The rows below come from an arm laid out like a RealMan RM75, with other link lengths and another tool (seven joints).
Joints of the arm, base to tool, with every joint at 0 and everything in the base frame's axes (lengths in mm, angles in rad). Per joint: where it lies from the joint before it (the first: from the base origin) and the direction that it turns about. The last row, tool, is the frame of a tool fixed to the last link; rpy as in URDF.
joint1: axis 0 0 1 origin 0 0 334.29
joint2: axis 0 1 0 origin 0 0 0
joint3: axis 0 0 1 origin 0 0 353.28
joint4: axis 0 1 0 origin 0 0 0
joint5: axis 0 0 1 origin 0 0 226.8
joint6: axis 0 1 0 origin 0 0 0
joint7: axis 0 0 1 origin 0 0 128.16
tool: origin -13 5 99 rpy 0 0.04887 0.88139
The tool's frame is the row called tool.
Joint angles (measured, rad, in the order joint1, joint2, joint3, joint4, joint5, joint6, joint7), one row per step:
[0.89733 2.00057 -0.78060 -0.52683 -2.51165 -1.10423 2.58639]
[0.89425 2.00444 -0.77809 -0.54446 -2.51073 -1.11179 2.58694]
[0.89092 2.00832 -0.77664 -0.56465 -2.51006 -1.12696 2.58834]
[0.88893 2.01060 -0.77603 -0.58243 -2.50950 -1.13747 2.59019]
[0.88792 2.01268 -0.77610 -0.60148 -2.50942 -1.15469 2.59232]
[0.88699 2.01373 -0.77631 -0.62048 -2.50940 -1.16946 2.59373]
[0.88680 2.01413 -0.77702 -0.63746 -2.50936 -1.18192 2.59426]
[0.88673 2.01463 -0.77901 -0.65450 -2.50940 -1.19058 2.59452]
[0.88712 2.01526 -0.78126 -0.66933 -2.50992 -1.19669 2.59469]
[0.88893 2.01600 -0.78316 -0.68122 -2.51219 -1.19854 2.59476]
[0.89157 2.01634 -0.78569 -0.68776 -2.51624 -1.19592 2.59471]
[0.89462 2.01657 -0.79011 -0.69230 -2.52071 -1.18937 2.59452]
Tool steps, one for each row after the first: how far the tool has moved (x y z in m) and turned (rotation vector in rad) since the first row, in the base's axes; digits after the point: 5 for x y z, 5 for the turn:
[-0.00249 0.00064 0.00153 0.00462 0.00377 0.00613]
[-0.00557 0.00012 0.00284 0.00335 0.00851 0.01285]
[-0.00837 0.00070 0.00495 0.00551 0.01075 0.01962]
[-0.01211 0.00042 0.00674 0.00183 0.01359 0.02782]
[-0.01552 0.00081 0.00941 0.00098 0.01450 0.03693]
[-0.01878 0.00152 0.01212 0.00086 0.01401 0.04665]
[-0.02196 0.00282 0.01501 0.00351 0.01138 0.05754]
[-0.02488 0.00418 0.01748 0.00656 0.00795 0.06780]
[-0.02765 0.00610 0.01961 0.01121 0.00267 0.07771]
[-0.02943 0.00810 0.02103 0.01573 -0.00493 0.08559]
[-0.03090 0.01048 0.02217 0.02145 -0.01484 0.09383]

